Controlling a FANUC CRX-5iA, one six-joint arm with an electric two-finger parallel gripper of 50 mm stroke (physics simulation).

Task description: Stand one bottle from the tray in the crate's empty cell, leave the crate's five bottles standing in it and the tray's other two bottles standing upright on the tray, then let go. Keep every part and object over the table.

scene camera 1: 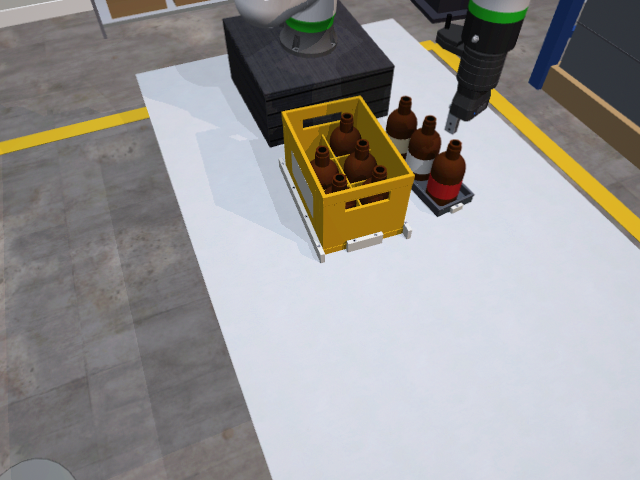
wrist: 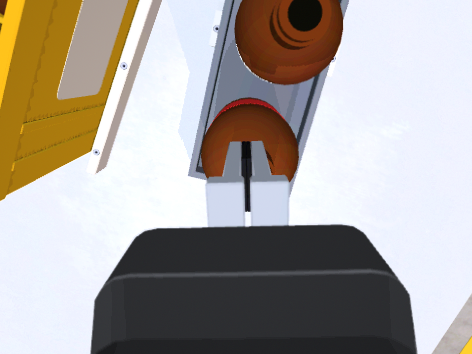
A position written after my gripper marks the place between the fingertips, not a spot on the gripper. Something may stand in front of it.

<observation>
I see my gripper [scene camera 1: 450, 131], a red-labelled bottle [scene camera 1: 448, 169], a white-labelled bottle [scene camera 1: 424, 145], a cream-labelled bottle [scene camera 1: 402, 122] and a long white rail [scene camera 1: 307, 223].
The red-labelled bottle shows as well in the wrist view [wrist: 250, 119]. My gripper is seen too in the wrist view [wrist: 246, 163]. The wrist view does not show the cream-labelled bottle: it is out of frame.
</observation>
